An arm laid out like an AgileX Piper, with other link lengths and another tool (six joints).
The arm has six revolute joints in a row. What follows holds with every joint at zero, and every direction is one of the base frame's. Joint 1 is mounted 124.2 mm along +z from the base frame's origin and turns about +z. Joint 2 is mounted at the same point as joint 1 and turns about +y. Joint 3 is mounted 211.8 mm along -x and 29 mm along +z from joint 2 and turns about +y. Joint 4 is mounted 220.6 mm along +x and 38.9 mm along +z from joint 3 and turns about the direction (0.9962, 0, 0.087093). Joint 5 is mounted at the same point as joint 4 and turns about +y. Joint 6 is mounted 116.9 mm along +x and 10.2 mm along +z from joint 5 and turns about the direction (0.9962, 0, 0.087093). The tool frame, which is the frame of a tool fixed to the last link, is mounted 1.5 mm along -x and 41 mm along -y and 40 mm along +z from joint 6; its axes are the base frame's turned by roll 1.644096, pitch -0.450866 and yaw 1.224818 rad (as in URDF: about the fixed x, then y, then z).
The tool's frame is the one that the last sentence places.
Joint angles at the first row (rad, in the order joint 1, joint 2, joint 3, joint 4, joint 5, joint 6):
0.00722, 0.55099, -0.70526, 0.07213, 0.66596, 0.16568
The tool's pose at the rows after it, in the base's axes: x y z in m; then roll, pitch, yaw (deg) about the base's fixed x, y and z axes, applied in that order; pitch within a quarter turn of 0, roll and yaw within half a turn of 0:
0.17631 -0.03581 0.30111 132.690 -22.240 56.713
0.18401 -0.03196 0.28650 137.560 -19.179 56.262
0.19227 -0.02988 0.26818 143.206 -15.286 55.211
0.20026 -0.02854 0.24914 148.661 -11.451 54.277
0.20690 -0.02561 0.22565 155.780 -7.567 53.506
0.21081 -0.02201 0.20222 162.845 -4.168 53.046
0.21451 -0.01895 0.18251 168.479 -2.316 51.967
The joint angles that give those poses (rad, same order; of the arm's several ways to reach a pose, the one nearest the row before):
0.03490, 0.58094, -0.70525, 0.08822, 0.69257, 0.15191
0.04754, 0.63129, -0.70524, 0.09846, 0.73855, 0.14502
0.05147, 0.69834, -0.70524, 0.10361, 0.78794, 0.14273
0.05150, 0.77414, -0.70587, 0.10985, 0.82729, 0.14102
0.05154, 0.86392, -0.70806, 0.13559, 0.87810, 0.13909
0.05195, 0.95186, -0.70804, 0.16847, 0.92306, 0.13777
0.05194, 1.03417, -0.70804, 0.20372, 0.93520, 0.14735

